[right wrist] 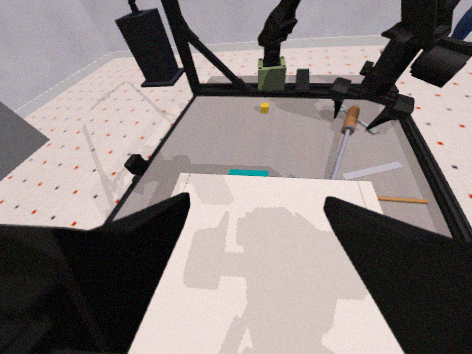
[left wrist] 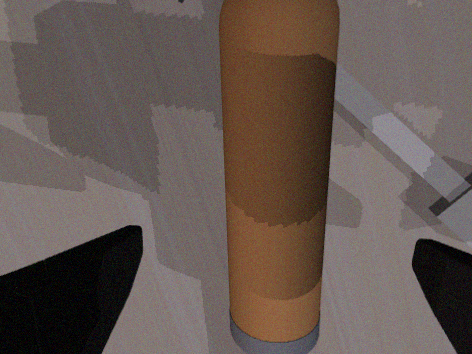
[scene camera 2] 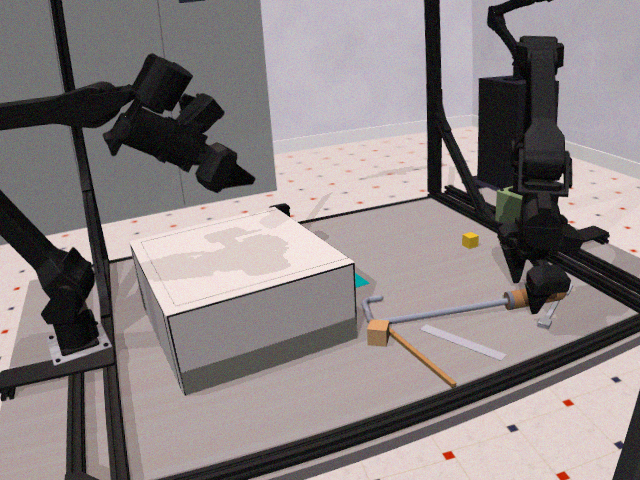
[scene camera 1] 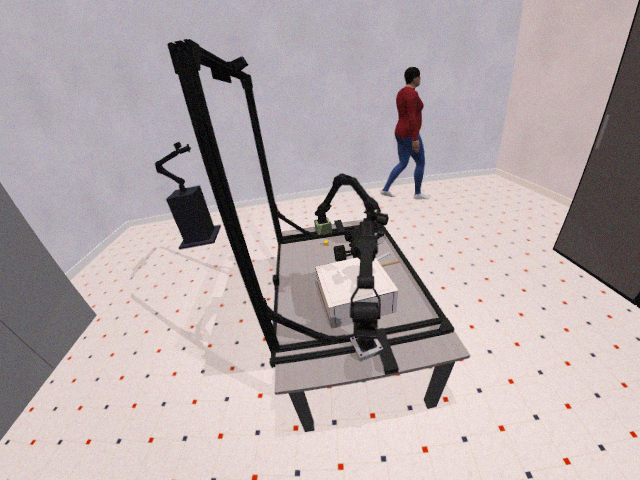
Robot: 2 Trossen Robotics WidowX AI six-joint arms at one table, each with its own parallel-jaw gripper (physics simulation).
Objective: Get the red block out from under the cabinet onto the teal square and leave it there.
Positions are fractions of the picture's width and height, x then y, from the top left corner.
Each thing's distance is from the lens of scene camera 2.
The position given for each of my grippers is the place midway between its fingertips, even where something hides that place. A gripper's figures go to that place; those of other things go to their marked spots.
my left gripper (scene camera 2: 0.82,0.62): 0.99 m
my right gripper (scene camera 2: 0.38,0.36): 0.88 m
hook tool (scene camera 2: 0.81,0.62): 0.96 m
